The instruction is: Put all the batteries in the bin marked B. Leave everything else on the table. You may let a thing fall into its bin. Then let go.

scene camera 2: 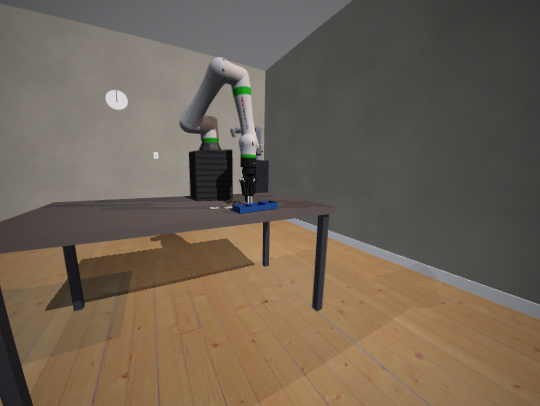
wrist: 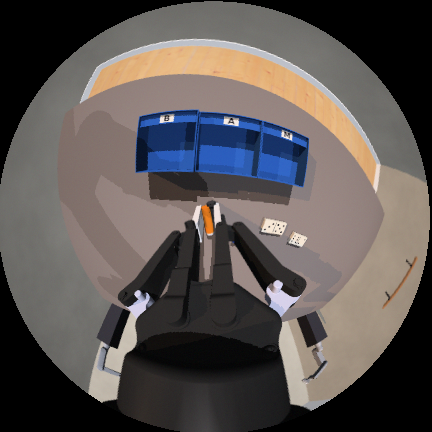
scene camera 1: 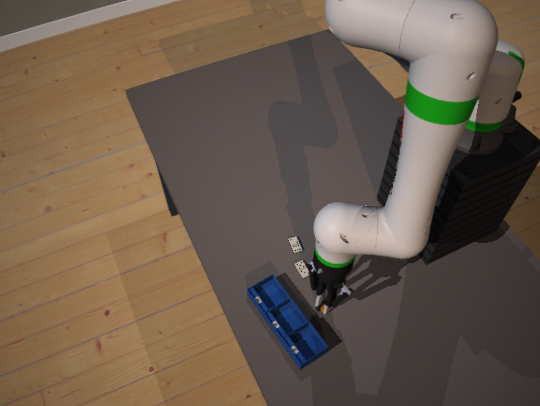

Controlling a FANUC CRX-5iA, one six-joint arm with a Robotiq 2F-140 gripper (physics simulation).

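Pixels of known places: gripper, fingertip midpoint: [wrist: 208, 211] [scene camera 1: 323, 307]; arm's base, link origin: [scene camera 2: 211, 150] [scene camera 1: 472, 133].
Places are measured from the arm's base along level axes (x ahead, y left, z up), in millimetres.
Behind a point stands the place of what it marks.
My gripper [scene camera 1: 322, 303] @(x 467, y 47, z -361 mm) [scene camera 2: 250, 199] @(x 467, y 47, z -361 mm) [wrist: 208, 211] @(x 467, y 47, z -361 mm) is shut on the orange battery, low over the table beside the blue bins. The orange battery [scene camera 1: 323, 308] @(x 473, y 54, z -347 mm) [wrist: 207, 220] @(x 457, y 47, z -346 mm) shows between the pads, slightly tilted. The dark head of a bolt [wrist: 211, 204] @(x 483, y 43, z -348 mm) shows at the fingertips, beside the battery's far end; whether it is pinched too is unclear. Bin B [scene camera 1: 314, 357] @(x 576, y 153, z -334 mm) [wrist: 172, 162] @(x 545, y 106, z -354 mm) is the left compartment in the wrist view and looks empty. The fingers hide part of the table around the battery.
Bin A [wrist: 227, 162] @(x 549, y 24, z -354 mm) and bin M [wrist: 281, 167] @(x 556, y -66, z -354 mm) adjoin bin B in the same blue row. Two white dominoes [wrist: 273, 227] @(x 447, y -76, z -353 mm) [wrist: 297, 239] @(x 419, y -153, z -354 mm) lie right of the gripper in the wrist view. The table edge lies beyond the bins.
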